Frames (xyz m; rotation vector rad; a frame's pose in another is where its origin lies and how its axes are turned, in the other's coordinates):
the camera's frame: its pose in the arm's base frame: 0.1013 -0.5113 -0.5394 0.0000 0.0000 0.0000
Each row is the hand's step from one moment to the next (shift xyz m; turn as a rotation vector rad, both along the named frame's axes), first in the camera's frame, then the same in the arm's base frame.
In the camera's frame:
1: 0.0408 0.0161 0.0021 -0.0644 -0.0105 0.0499
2: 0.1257 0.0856 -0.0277 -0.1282 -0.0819 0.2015
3: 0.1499 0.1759 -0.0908 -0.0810 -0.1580 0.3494
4: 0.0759 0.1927 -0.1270 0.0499 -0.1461 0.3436
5: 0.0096 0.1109 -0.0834 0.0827 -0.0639 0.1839
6: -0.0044 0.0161 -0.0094 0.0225 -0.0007 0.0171
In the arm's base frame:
1: 0.0408 0.0161 0.0021 -0.0644 -0.0105 0.0499
2: 0.1257 0.0856 -0.0277 -0.1282 -0.0819 0.2015
3: 0.1499 0.1759 -0.0908 -0.0810 -0.1580 0.3494
4: 0.0759 0.1927 -0.1270 0.0499 -0.1461 0.3436
5: 0.0096 0.1109 -0.0834 0.0827 -0.0639 0.1839
6: -0.0044 0.0161 -0.0094 0.0225 -0.0007 0.0171

